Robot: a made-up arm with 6 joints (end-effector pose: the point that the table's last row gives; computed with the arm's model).
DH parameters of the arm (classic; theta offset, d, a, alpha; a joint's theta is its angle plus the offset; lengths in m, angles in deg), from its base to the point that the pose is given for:
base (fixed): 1.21 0 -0.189 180
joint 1: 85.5 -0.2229 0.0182 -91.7
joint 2: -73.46 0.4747 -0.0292 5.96
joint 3: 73.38 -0.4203 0.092 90
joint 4: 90 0.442 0.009 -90
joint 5: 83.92 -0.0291 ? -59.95
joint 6: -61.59 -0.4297 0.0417 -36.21
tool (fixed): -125.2 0.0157 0 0
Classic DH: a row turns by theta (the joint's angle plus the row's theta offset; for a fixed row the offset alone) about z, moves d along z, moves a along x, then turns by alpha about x.
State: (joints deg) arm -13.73 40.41 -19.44 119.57 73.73 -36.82
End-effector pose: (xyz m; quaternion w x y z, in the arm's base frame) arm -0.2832 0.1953 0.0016 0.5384 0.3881 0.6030 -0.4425
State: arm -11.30 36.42 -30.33 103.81 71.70 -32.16
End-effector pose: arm -0.3968 0.2207 0.0554 0.5017 0.3721 0.7036 -0.3387
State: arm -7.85 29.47 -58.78 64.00 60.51 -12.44
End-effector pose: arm -0.6290 0.1716 0.1260 0.4567 0.3921 0.7985 0.0040
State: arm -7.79 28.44 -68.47 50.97 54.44 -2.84
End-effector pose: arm -0.6851 0.1463 0.0952 0.4466 0.4217 0.7786 0.1282
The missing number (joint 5, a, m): -0.2262
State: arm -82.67 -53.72 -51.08 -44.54 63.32 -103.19
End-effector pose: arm -0.5424 -0.2119 -0.2280 0.5867 0.0597 -0.1350 0.7963
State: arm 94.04 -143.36 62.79 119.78 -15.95 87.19
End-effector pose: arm 0.5662 0.2064 0.3227 0.1643 -0.7555 0.5447 0.3248
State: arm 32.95 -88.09 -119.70 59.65 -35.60 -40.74
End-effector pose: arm -0.5579 -0.2596 1.0153 0.0783 0.8961 0.3803 0.2149
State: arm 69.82 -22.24 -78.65 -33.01 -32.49 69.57
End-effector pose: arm 0.5389 0.3280 0.0129 0.6439 0.3697 -0.5011 0.4445
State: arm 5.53 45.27 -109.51 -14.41 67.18 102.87
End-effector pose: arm -0.4846 0.0188 -0.2378 0.2727 -0.5287 -0.6419 -0.4839
